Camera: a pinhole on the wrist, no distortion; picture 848 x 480 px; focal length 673.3 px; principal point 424.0 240.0 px. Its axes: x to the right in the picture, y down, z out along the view. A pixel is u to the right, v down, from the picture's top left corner.
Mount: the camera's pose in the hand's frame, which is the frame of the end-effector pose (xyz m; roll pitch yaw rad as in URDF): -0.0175 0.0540 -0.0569 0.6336 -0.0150 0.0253
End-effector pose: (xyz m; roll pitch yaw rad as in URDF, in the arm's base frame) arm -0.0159 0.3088 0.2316 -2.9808 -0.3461 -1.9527
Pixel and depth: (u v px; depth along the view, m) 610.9 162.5 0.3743
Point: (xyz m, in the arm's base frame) 0.1452 0.0862 0.0868
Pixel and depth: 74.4 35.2 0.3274
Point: 0.2620 0.3439 0.0681
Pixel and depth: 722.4 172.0 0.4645
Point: 0.1616 -0.0469 0.0628
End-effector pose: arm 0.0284 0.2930 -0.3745 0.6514 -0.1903 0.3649
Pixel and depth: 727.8 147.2 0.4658
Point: 0.3344 -0.0025 -0.2757
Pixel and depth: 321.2 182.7 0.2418
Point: 0.0309 0.1219 -0.3503
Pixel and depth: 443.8 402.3 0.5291
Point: 0.1194 -0.0941 -0.1206
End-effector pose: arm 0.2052 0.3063 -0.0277 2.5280 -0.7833 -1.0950
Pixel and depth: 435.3 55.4 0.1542
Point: 0.2555 0.2827 -0.0907
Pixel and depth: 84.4 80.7 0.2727
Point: 0.2741 0.3092 -0.2727
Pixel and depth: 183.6 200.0 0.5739
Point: 0.3300 0.1520 -0.5341
